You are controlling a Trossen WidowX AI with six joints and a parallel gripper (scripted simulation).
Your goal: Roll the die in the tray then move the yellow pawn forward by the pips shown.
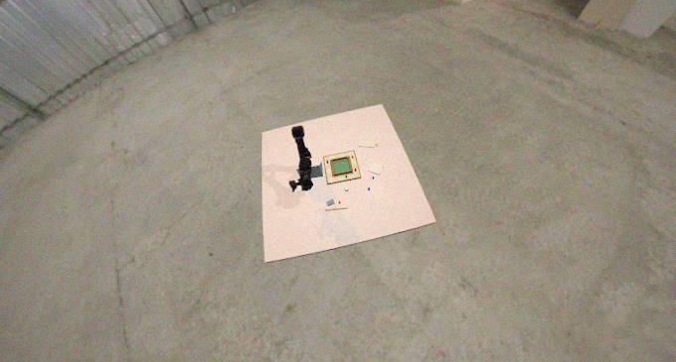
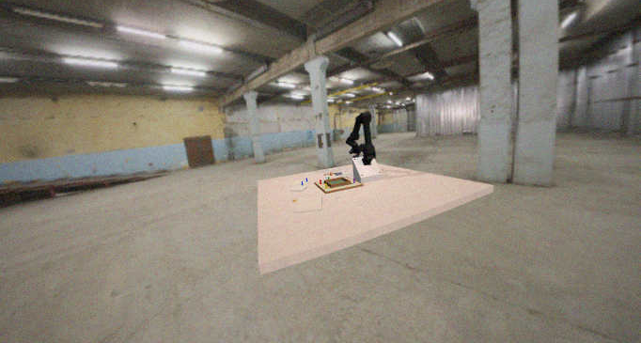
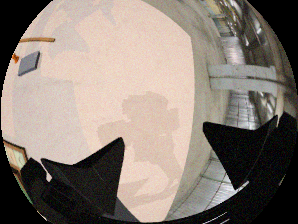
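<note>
Right now my gripper tip is 370 mm short of the white die, 120 mm above it and 40 mm to the right of it. Also, from my gripper tip: thin wooden stick (280 mm ahead, 130 mm below, 120 mm to the right); then small grey block (230 mm ahead, 130 mm below, 60 mm to the right); then green pawn (370 mm ahead, 150 mm to the left, 110 mm below).
</note>
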